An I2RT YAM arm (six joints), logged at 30 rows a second.
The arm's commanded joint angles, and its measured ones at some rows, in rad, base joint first. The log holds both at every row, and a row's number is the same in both.
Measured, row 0: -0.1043 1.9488 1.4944 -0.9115 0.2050 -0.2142
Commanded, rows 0 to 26: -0.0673 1.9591 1.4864 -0.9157 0.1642 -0.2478; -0.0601 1.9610 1.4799 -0.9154 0.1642 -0.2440; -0.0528 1.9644 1.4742 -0.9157 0.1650 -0.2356; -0.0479 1.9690 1.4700 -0.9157 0.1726 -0.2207; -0.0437 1.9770 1.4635 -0.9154 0.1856 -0.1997; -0.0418 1.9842 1.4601 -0.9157 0.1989 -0.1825; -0.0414 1.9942 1.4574 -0.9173 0.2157 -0.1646; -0.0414 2.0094 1.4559 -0.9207 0.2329 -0.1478; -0.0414 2.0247 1.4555 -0.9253 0.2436 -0.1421; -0.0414 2.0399 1.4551 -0.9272 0.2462 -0.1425; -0.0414 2.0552 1.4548 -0.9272 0.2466 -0.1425; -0.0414 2.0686 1.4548 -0.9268 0.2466 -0.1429; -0.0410 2.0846 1.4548 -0.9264 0.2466 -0.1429; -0.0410 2.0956 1.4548 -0.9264 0.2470 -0.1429; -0.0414 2.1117 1.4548 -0.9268 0.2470 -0.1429; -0.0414 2.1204 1.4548 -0.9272 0.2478 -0.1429; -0.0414 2.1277 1.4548 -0.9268 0.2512 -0.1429; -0.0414 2.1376 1.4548 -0.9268 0.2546 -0.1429; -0.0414 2.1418 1.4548 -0.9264 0.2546 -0.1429; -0.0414 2.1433 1.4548 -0.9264 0.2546 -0.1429; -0.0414 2.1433 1.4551 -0.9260 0.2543 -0.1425; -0.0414 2.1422 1.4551 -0.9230 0.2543 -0.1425; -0.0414 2.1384 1.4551 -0.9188 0.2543 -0.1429; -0.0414 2.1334 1.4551 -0.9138 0.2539 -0.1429; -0.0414 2.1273 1.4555 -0.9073 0.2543 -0.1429; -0.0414 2.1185 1.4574 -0.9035 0.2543 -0.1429; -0.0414 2.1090 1.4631 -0.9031 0.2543 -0.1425
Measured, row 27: -0.0418 2.0975 1.4662 -0.9192 0.2363 -0.1570
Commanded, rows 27 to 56: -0.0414 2.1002 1.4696 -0.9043 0.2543 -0.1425; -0.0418 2.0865 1.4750 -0.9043 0.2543 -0.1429; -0.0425 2.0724 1.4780 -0.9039 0.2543 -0.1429; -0.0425 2.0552 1.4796 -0.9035 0.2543 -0.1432; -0.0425 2.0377 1.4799 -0.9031 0.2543 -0.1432; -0.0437 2.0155 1.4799 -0.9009 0.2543 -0.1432; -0.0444 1.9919 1.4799 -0.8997 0.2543 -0.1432; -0.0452 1.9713 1.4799 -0.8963 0.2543 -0.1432; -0.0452 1.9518 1.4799 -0.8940 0.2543 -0.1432; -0.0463 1.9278 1.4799 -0.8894 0.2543 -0.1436; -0.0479 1.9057 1.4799 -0.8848 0.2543 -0.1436; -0.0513 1.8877 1.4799 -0.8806 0.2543 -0.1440; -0.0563 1.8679 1.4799 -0.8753 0.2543 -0.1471; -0.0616 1.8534 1.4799 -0.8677 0.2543 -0.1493; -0.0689 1.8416 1.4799 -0.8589 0.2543 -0.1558; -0.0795 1.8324 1.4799 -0.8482 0.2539 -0.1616; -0.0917 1.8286 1.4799 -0.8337 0.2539 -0.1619; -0.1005 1.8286 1.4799 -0.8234 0.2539 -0.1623; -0.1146 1.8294 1.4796 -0.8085 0.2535 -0.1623; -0.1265 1.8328 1.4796 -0.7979 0.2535 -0.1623; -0.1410 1.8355 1.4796 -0.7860 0.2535 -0.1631; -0.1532 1.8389 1.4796 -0.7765 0.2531 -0.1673; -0.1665 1.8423 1.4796 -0.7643 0.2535 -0.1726; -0.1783 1.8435 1.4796 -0.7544 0.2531 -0.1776; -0.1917 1.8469 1.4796 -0.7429 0.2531 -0.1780; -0.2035 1.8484 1.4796 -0.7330 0.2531 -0.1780; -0.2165 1.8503 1.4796 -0.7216 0.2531 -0.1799; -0.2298 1.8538 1.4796 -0.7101 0.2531 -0.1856; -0.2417 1.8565 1.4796 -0.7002 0.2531 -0.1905; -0.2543 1.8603 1.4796 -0.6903 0.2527 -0.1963
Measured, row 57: -0.2287 1.8374 1.4681 -0.7029 0.2497 -0.1715
